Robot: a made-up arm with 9 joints. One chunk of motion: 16 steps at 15 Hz.
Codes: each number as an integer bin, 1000 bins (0 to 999) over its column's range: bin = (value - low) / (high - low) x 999, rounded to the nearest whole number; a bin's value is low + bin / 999 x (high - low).
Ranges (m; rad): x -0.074..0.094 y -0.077..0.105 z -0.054..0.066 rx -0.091..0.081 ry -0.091..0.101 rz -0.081..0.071
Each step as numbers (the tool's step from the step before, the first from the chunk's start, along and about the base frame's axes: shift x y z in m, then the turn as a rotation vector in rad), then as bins.
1 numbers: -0.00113 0.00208 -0.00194 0.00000 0.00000 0.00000
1 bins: 433 434 433 529 473 532
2 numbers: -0.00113 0.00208 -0.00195 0.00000 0.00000 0.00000
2 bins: 433 434 433 529 473 532
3 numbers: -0.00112 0.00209 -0.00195 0.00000 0.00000 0.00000
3 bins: 433 434 433 529 473 532
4 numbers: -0.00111 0.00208 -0.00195 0.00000 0.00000 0.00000
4 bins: 433 434 433 529 473 532
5 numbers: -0.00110 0.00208 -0.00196 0.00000 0.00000 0.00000
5 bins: 433 434 433 529 473 532
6 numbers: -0.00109 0.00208 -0.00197 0.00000 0.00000 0.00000
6 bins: 434 434 433 529 473 532
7 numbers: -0.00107 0.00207 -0.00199 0.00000 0.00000 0.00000
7 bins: 434 434 433 529 473 532
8 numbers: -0.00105 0.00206 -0.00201 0.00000 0.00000 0.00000
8 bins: 434 434 433 529 473 532
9 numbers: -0.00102 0.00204 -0.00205 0.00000 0.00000 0.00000
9 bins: 434 434 432 529 473 532
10 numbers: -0.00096 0.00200 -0.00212 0.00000 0.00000 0.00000
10 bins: 434 434 432 529 473 532
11 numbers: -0.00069 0.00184 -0.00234 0.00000 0.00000 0.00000
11 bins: 436 433 430 529 473 532
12 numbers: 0.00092 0.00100 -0.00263 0.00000 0.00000 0.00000
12 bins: 446 428 428 529 473 532
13 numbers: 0.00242 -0.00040 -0.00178 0.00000 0.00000 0.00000
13 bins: 454 420 435 529 473 532
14 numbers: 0.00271 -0.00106 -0.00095 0.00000 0.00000 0.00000
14 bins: 456 417 442 529 473 532
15 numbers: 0.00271 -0.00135 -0.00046 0.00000 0.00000 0.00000
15 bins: 456 415 446 529 473 532
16 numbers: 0.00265 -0.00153 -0.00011 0.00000 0.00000 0.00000
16 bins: 456 414 449 529 473 532
